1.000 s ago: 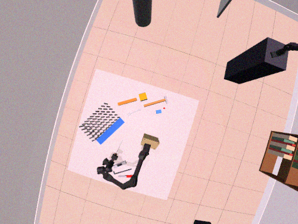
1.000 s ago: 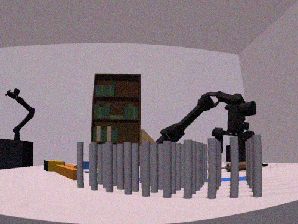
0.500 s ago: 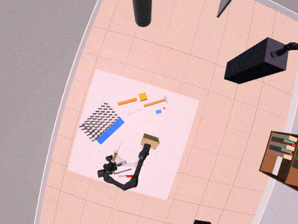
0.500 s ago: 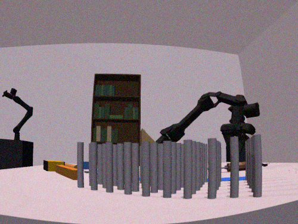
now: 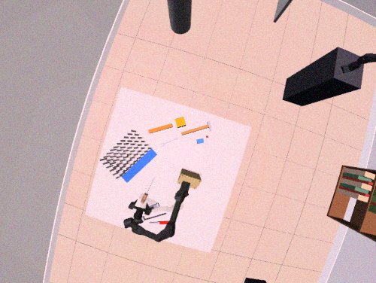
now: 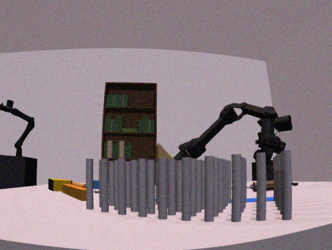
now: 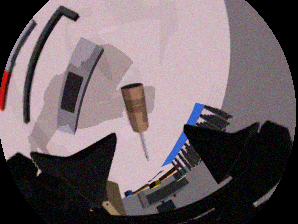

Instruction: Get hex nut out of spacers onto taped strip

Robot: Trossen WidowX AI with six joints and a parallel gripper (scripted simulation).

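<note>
My gripper tip is 8 cm to the right of the grey block, 8 cm past it and 7 cm above it. From my gripper tip the other things lie so: red-handled tool: 21 cm to the left, 19 cm behind, 8 cm below; then blue taped strip: 28 cm to the right, 12 cm ahead, 8 cm below; then orange bar: 66 cm to the right, 7 cm below, 1 cm ahead.
</note>
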